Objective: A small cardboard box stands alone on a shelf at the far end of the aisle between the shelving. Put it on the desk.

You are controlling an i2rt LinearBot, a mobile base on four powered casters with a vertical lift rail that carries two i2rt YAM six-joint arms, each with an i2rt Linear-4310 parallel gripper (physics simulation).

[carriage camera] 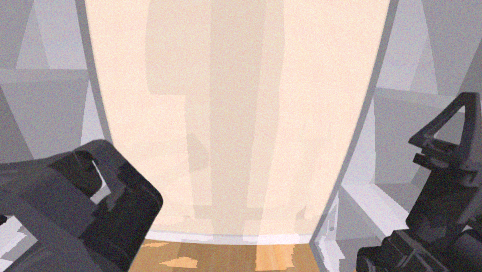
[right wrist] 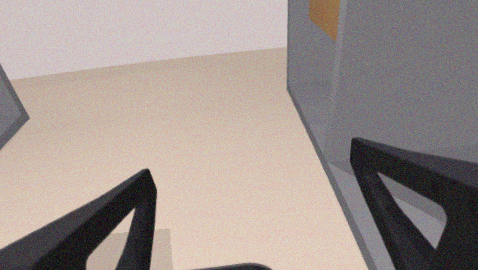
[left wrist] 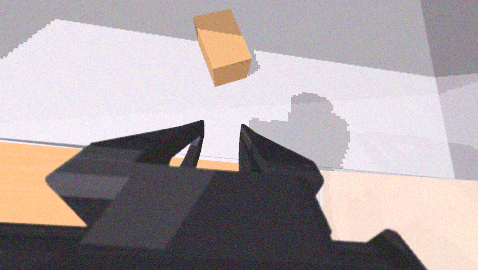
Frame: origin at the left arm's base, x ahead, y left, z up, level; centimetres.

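Seen in the pictures: left gripper, fingertip midpoint: (left wrist: 222, 129); right gripper, fingertip midpoint: (right wrist: 251, 164).
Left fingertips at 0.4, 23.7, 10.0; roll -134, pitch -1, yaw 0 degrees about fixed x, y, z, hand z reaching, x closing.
Observation:
Offsets run from my left fingertips to a thing's middle, as dx, dy, dz. "spot": to the spot under its first point. Level surfaces: height alone.
A small cardboard box @(-1.8, +15.4, -9.4) (left wrist: 225, 47) lies on a pale shelf @(dz -11.9) (left wrist: 125, 85) in the upper middle of the left wrist view. My left gripper (left wrist: 222, 129) is empty and partly open, with a narrow gap between its fingertips. The box is beyond these fingertips, a little above them in the picture, apart from them. My right gripper (right wrist: 251, 164) is wide open and empty, in front of the pale wall and beside a grey shelving side. The desk does not show in these views.
Grey shelving (carriage camera: 45, 112) (carriage camera: 407, 135) stands on both sides of the aisle in the carriage view. A cream wall (carriage camera: 235, 125) closes its far end above the wooden floor @(dz -65.2) (carriage camera: 225, 255). An orange-brown patch @(spot: +10.2, -110.5, +93.4) (right wrist: 324, 15) shows at the upper right in the right wrist view.

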